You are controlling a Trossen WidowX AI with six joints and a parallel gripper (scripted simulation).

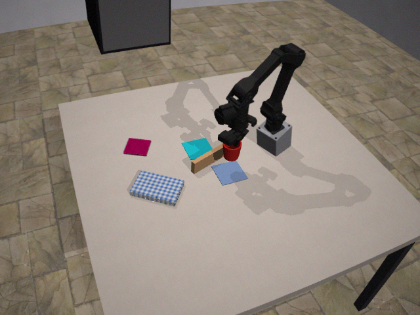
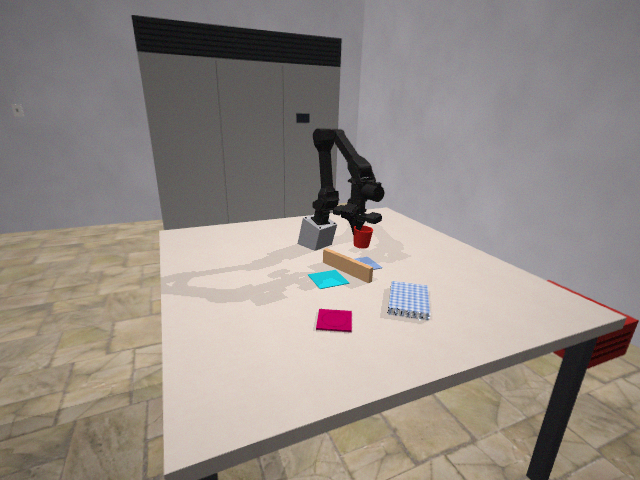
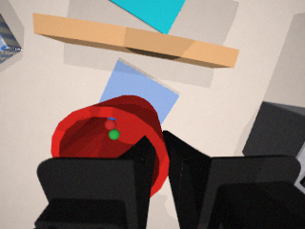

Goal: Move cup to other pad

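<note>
The red cup lies 30 mm ahead of my hand, 10 mm to the left of it and 50 mm below it. From my hand the other things lie so: green marble: 40 mm ahead, 30 mm to the left, 60 mm below; then wooden bar: 50 mm ahead, 70 mm to the right, 130 mm below; then red marble: 40 mm ahead, 20 mm to the left, 60 mm below.
</note>
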